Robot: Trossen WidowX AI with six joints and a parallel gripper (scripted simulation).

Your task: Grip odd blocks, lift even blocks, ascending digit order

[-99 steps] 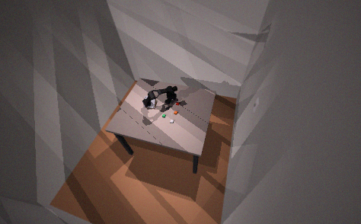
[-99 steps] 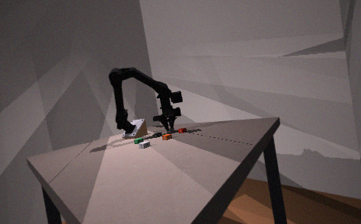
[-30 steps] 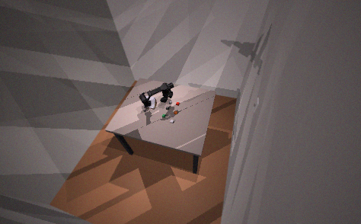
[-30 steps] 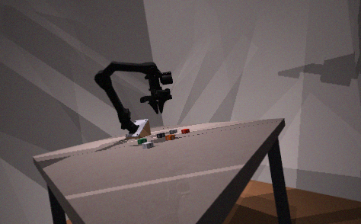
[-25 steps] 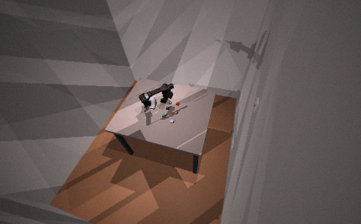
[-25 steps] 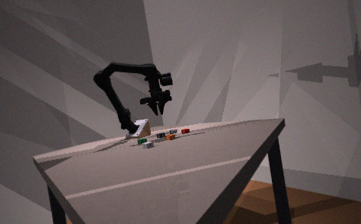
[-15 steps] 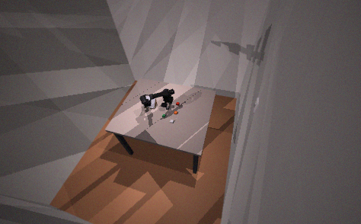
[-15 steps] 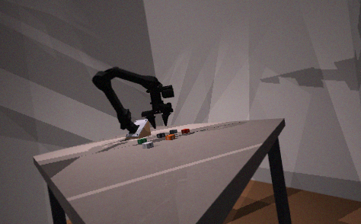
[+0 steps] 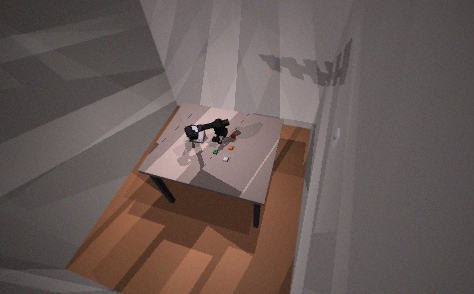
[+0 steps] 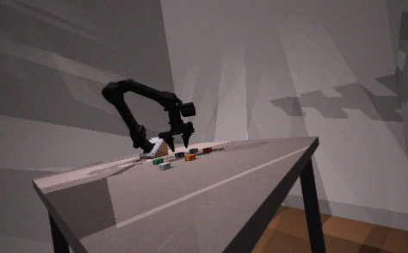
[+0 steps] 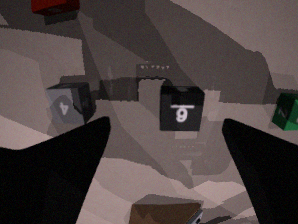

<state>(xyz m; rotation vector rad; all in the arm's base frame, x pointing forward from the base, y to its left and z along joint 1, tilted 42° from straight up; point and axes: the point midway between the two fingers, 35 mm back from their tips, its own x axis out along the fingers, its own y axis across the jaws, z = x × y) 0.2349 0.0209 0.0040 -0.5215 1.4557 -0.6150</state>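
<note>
Now: gripper tip 10 mm to the left of the black block and 20 mm above it. Round my gripper tip: grey block: 10 mm ahead, 80 mm to the left, 20 mm below; orange block: 120 mm ahead, 60 mm to the right, 20 mm below; green block: 10 mm behind, 130 mm to the right, 20 mm below.
</note>
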